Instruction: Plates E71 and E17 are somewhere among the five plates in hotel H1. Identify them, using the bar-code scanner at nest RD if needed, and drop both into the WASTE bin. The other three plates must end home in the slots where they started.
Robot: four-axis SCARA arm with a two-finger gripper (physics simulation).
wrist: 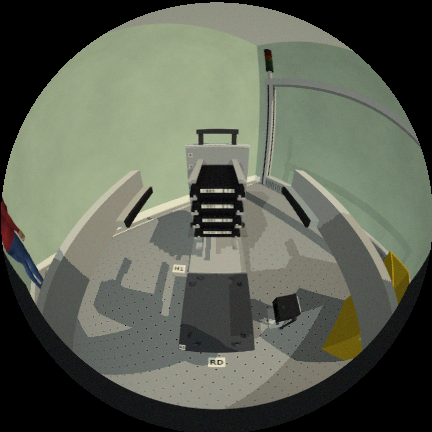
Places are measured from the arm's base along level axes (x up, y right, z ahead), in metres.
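Pixels of known places: gripper, fingertip midpoint: (pixel 216 176).
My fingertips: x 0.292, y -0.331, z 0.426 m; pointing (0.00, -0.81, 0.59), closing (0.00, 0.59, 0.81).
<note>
For each thing: its middle in the pictures, then the offset to it from my fingertips. "spot": a spot on its surface instead.
- Hotel H1 at a spot on its surface: (pixel 217 151) spot: dx -0.027, dy -0.182, dz +0.135 m
- Nest RD at the middle of its body: (pixel 216 314) dx -0.245, dy +0.019, dz -0.014 m
- yellow WASTE bin at the middle of its body: (pixel 372 314) dx -0.180, dy +0.315, dz +0.177 m
- small black box-shaped device at the middle of its body: (pixel 280 312) dx -0.238, dy +0.101, dz +0.078 m
- label reading RD at the middle of its body: (pixel 216 361) dx -0.280, dy +0.104, dz -0.077 m
- H1 label at a spot on its surface: (pixel 179 269) spot: dx -0.279, dy -0.139, dz -0.017 m
- signal tower at the middle of its body: (pixel 268 64) dx +0.439, dy -0.374, dz +0.598 m
My gripper (pixel 216 176) is open, its two padded fingers wide apart at left and right with no plate between them. Hotel H1 (pixel 217 151) stands ahead, beyond the fingers, with a grey back panel and a dark handle on top. Several black plates (pixel 217 206) are stacked in it with white bar-code labels facing me, too small to read. Nest RD (pixel 212 305) is a dark flat platform in front of the hotel, with small corner holders and no plate on it. The yellow WASTE bin (pixel 345 332) shows in part at the lower right, partly hidden by the right finger; its inside is hidden.
A small black box-shaped device (pixel 286 307) on a stand is right of the nest, probably the scanner. A label reading RD (pixel 216 362) lies before the nest, and an H1 label (pixel 179 269) near the hotel. A signal tower (pixel 269 60) and a person (pixel 19 245) show farther off.
</note>
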